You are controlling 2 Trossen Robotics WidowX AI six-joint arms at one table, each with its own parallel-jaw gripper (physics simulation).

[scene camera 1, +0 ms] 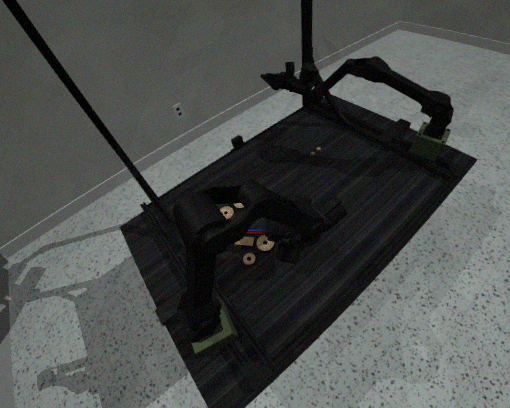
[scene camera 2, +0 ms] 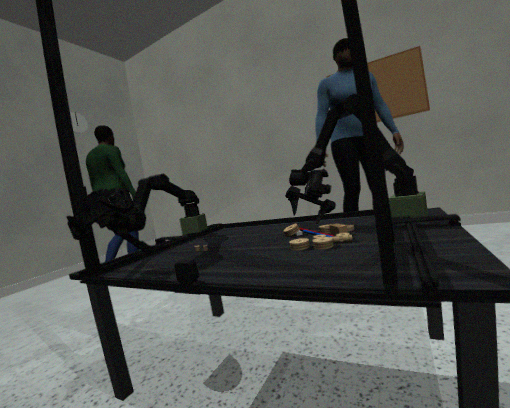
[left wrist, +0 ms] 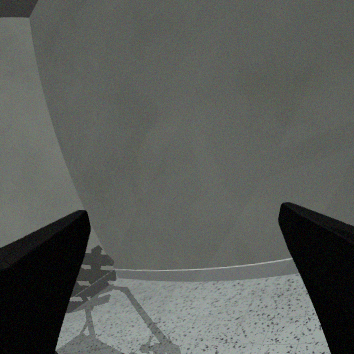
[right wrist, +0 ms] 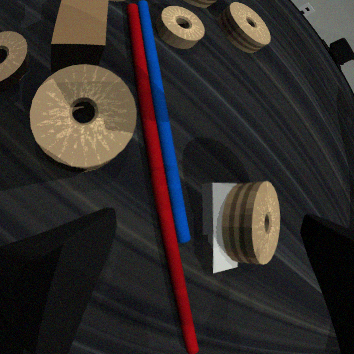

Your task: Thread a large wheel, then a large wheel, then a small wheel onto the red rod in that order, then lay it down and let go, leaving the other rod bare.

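Places are measured from the left arm's base along level axes (x ahead, y left, z up), in metres.
Pixels of known places: left gripper, fingertip midpoint: [scene camera 1: 263, 74] [scene camera 2: 82, 208] [left wrist: 185, 217]; right gripper, fingertip midpoint: [scene camera 2: 305, 219] [right wrist: 213, 222]; left arm's base at its link origin: [scene camera 1: 433, 132] [scene camera 2: 192, 216]; right arm's base at its link origin: [scene camera 1: 206, 323] [scene camera 2: 407, 194].
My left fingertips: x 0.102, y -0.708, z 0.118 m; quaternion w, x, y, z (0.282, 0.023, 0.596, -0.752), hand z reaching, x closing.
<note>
For each thing: its top centre in the pictures, then the offset to it from my left fingertips.
- red rod at its top centre: [right wrist: 159, 172] [scene camera 1: 277, 233] 0.524 m ahead, 0.435 m left, 0.210 m down
- shorter-looking blue rod at its top centre: [right wrist: 160, 95] [scene camera 2: 316, 232] 0.542 m ahead, 0.389 m left, 0.210 m down
- large wheel at its top centre: [right wrist: 83, 110] [scene camera 1: 265, 242] [scene camera 2: 326, 226] 0.578 m ahead, 0.427 m left, 0.199 m down
- white block at its top centre: [right wrist: 225, 227] 0.468 m ahead, 0.449 m left, 0.208 m down
- smaller wheel at its top centre: [scene camera 1: 249, 258] 0.648 m ahead, 0.417 m left, 0.207 m down
- wooden block at its top centre: [right wrist: 83, 7] [scene camera 1: 244, 240] [scene camera 2: 337, 225] 0.614 m ahead, 0.372 m left, 0.190 m down
The red rod [right wrist: 155, 165] [scene camera 1: 256, 233] lies beside the shorter-looking blue rod [right wrist: 162, 120] [scene camera 2: 310, 231]; no wheel is on either. A large wheel [right wrist: 55, 115] [scene camera 1: 259, 246] lies flat left of them in the right wrist view. Another wheel [right wrist: 240, 225] [scene camera 2: 291, 229] leans tilted on a white block [right wrist: 217, 260]. A smaller wheel [right wrist: 17, 42] [scene camera 1: 245, 259] is at that view's left edge. Two wheels [right wrist: 167, 22] [right wrist: 240, 15] lie beyond; their sizes are unclear. My right gripper [right wrist: 213, 222] [scene camera 2: 307, 217] is open above the rods. My left gripper [left wrist: 185, 217] is open, away from them, facing the wall.
A wooden block [right wrist: 80, 22] [scene camera 1: 245, 241] lies beside the large wheel. Two tiny tan pieces [scene camera 1: 318, 148] [scene camera 1: 312, 153] lie farther up the table. A black block [scene camera 1: 237, 142] sits at the table's edge. Dark upright posts [scene camera 1: 307, 35] [scene camera 2: 367, 120] stand along the table.
</note>
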